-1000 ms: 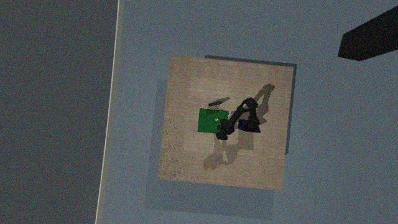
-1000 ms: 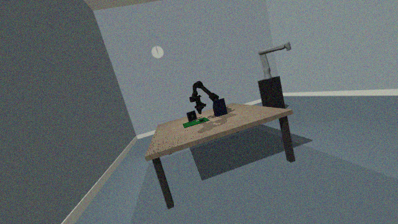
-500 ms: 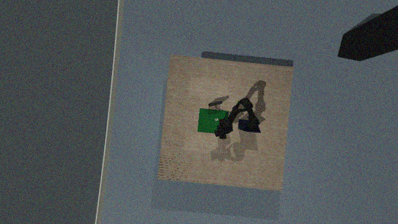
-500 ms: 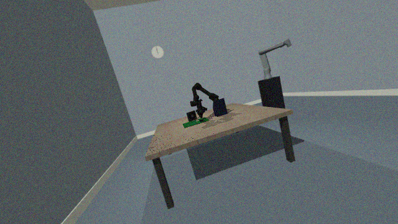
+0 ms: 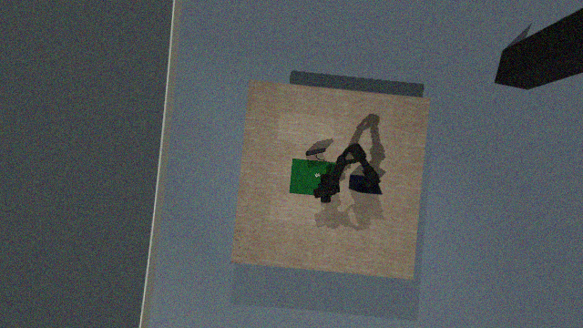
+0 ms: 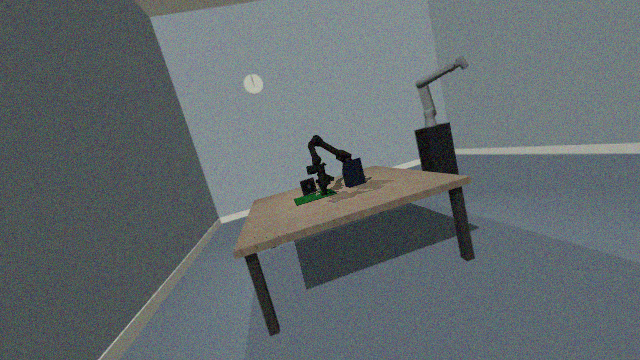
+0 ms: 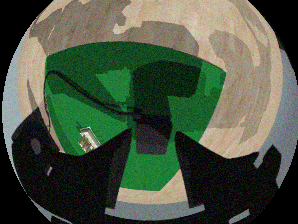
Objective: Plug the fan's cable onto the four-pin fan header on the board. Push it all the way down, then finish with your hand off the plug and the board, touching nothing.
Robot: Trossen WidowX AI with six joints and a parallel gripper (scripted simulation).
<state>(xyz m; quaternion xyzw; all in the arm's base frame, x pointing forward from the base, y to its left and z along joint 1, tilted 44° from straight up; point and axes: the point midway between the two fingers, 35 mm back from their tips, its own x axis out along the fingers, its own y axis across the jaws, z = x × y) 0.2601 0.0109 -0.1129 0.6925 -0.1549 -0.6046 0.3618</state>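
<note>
Right now the dark plug is 1 cm ahead of my gripper tip. Round my gripper tip: green board 8 cm ahead, 5 cm to the right, 3 cm below; then dark fan 22 cm to the right, 10 cm ahead, 4 cm above; then white fan header 7 cm to the right, 5 cm ahead, 2 cm below.
</note>
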